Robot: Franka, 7 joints.
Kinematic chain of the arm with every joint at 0, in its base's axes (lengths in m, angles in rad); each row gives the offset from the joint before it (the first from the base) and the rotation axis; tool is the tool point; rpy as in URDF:
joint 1: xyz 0 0 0.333 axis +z
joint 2: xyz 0 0 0 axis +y
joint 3: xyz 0 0 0.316 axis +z
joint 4: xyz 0.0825 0 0 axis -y
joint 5: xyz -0.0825 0 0.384 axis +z
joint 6: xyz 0 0 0 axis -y
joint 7: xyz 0.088 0 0 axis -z
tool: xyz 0 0 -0.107 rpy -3.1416 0 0
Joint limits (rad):
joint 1: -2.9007..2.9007
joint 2: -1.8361..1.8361
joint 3: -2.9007..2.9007
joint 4: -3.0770..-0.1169
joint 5: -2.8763..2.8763
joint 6: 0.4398..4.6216
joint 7: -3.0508..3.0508
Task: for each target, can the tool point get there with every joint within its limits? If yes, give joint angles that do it. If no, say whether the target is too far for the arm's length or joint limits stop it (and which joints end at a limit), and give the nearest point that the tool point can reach.
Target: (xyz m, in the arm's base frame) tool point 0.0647 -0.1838 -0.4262
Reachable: no: joint limits stop it (at a limit: joint 2) | nearest point 0.0682 -0.1938 -0.3550 | short by 0.072 m
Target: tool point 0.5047 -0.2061 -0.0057
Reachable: yes | joints 0.1052 1.4959 -0.3185 -1.2780 1.9615 4.0685 -0.3999
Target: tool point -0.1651 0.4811 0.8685
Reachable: yes | joints -0.4709 -0.3701 2.2685 -1.1177 -2.1631 0.9444 -0.9573
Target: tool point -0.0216 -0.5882 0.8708
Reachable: yes | joints -1.3968 0.7693 -0.6553 -0.4651 0.6005 3.6751 -1.8997
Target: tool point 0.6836 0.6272 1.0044
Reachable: no: too far | nearest point 0.5121 0.4699 0.8360 | short by 0.287 m
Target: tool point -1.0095 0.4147 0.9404
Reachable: no: too far | nearest point -0.6934 0.2848 0.7502 | short by 0.391 m
